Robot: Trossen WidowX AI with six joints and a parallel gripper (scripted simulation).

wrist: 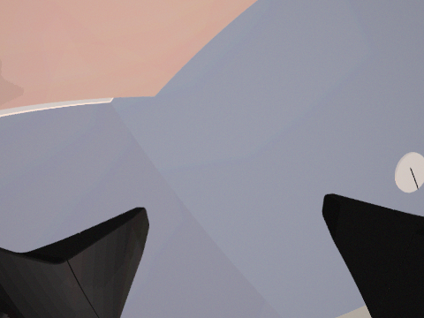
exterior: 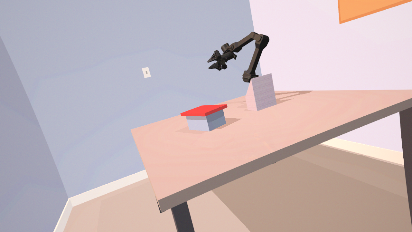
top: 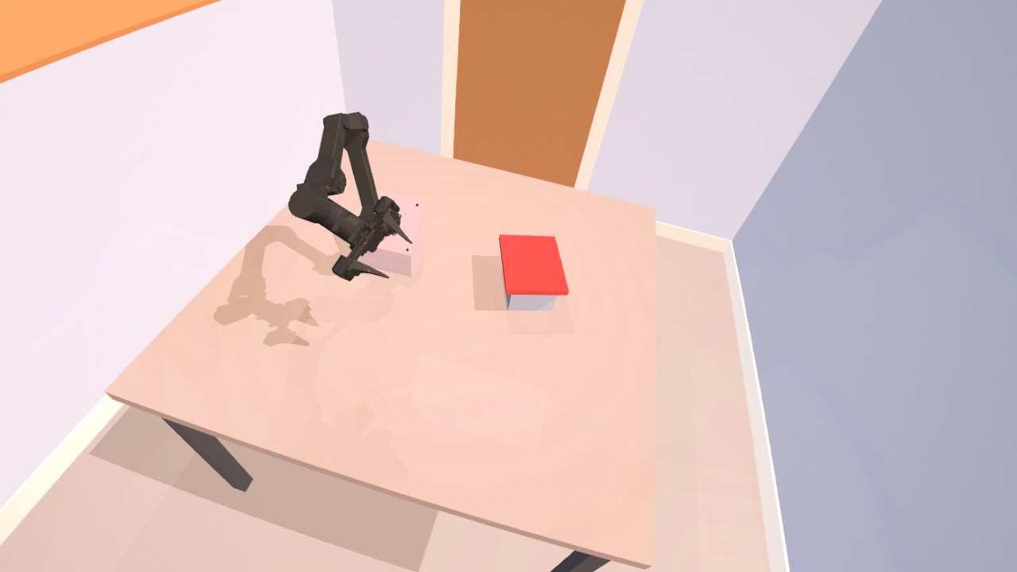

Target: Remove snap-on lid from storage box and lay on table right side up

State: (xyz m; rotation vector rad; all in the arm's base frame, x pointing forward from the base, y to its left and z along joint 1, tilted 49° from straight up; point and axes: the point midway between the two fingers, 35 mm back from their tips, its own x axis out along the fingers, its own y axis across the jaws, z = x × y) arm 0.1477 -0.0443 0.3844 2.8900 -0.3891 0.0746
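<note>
The red lid is 24 cm ahead of my gripper tip, 36 cm to the left of it and 25 cm below it. Round my gripper tip: grey storage box (24 cm ahead, 36 cm to the left, 30 cm below).
</note>
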